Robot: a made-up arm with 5 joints.
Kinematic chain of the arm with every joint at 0, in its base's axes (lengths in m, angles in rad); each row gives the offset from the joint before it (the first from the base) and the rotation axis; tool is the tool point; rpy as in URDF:
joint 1: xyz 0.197 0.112 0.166 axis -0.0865 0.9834 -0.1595
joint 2: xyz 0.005 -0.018 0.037 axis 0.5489 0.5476 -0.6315
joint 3: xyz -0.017 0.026 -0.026 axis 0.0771 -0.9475 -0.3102
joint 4: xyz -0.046 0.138 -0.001 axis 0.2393 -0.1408 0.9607
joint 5: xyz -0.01 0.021 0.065 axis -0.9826 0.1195 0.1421
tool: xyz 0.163 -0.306 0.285 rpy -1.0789 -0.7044 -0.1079
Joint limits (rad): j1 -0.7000..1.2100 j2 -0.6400..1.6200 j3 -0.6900..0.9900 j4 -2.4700..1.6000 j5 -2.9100..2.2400
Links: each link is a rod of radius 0.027 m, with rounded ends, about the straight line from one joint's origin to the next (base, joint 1, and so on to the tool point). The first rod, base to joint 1, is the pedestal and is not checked.
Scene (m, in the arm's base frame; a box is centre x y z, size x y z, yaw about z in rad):
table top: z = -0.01
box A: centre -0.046 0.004 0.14 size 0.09 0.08 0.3 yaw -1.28
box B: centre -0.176 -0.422 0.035 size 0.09 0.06 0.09 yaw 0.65
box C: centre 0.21 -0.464 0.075 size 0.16 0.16 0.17 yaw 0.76
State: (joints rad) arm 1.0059 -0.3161 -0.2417 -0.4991 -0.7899
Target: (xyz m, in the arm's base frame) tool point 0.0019 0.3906 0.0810
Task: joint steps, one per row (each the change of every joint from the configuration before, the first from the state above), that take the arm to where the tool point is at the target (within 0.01 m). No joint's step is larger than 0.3 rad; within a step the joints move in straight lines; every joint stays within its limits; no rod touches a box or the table.
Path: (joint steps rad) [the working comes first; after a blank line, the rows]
Joints at the target: 0.7930 0.9863 -0.2212 0.0828 -2.0723
Straight joint move there: touches box A.

1: 0.0292 0.2766 0.0159 -0.0643 0.0451
2: 0.0291 0.2766 0.0158 -0.0644 0.0452
3: 0.0292 0.2766 0.0159 -0.0643 0.0451
4: 0.0291 0.2765 0.0158 -0.0643 0.0451
5: 0.0292 0.2766 0.0159 -0.0644 0.0452
6: 0.0291 0.2766 0.0158 -0.0643 0.0451
7: 0.0292 0.2766 0.0159 -0.0644 0.0451
8: -0.0695 -0.1056 -0.0151 0.1721 -0.2663
9: -0.0695 -0.1056 -0.0151 0.1720 -0.2664
10: -0.0695 -0.1056 -0.0151 0.1721 -0.2664
11: -0.0695 -0.1057 -0.0150 0.1720 -0.2664
12: -0.0695 -0.1056 -0.0151 0.1721 -0.2664
13: -0.0695 -0.1056 -0.0151 0.1720 -0.2664

